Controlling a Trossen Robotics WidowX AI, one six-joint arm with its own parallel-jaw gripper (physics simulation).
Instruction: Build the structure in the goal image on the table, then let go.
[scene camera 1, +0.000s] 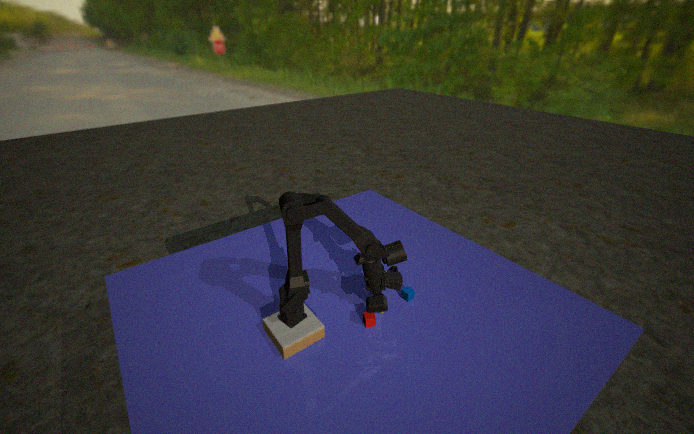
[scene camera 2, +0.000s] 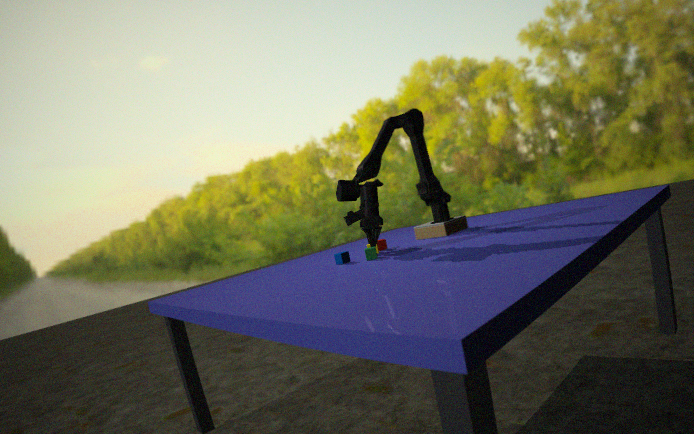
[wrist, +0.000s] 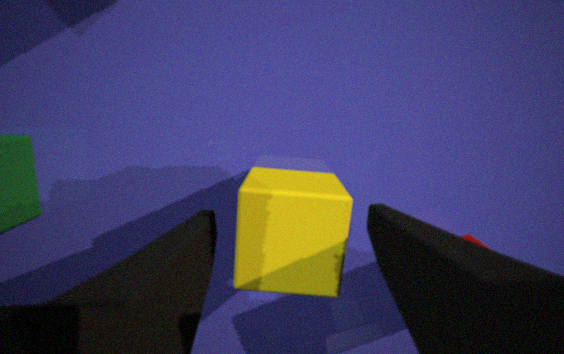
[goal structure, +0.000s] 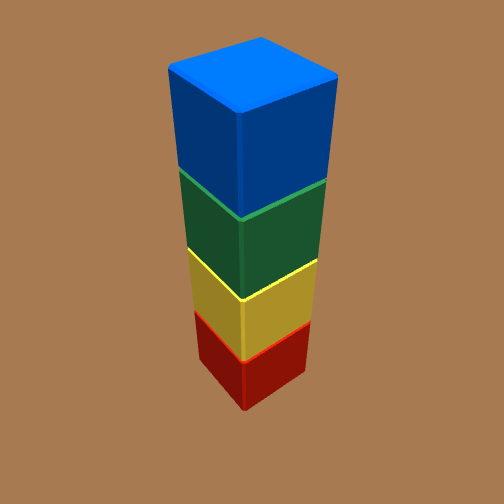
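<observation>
A yellow cube (scene camera 2: 376, 249) (wrist: 294, 240) sits on the table between the fingers in the wrist view, with a gap on each side; it is almost hidden in scene camera 1. My gripper (scene camera 2: 373, 244) (wrist: 292, 219) is open, pointing down low over the yellow cube and holding nothing. A red cube (scene camera 1: 369, 319) (scene camera 2: 381, 245) (wrist: 471, 240) lies on the arm-base side, mostly behind the right finger in the wrist view. A green cube (scene camera 2: 370, 254) (wrist: 17, 182) stands on the other side, hidden in scene camera 1. A blue cube (scene camera 1: 407, 293) (scene camera 2: 341, 257) lies farther out.
The arm's base stands on a wooden block (scene camera 1: 301, 337) (scene camera 2: 435, 231) on the blue table (scene camera 1: 460, 358) (scene camera 2: 307, 301). The red and green cubes lie near the outer sides of the fingers. Arm shadows fall across the table.
</observation>
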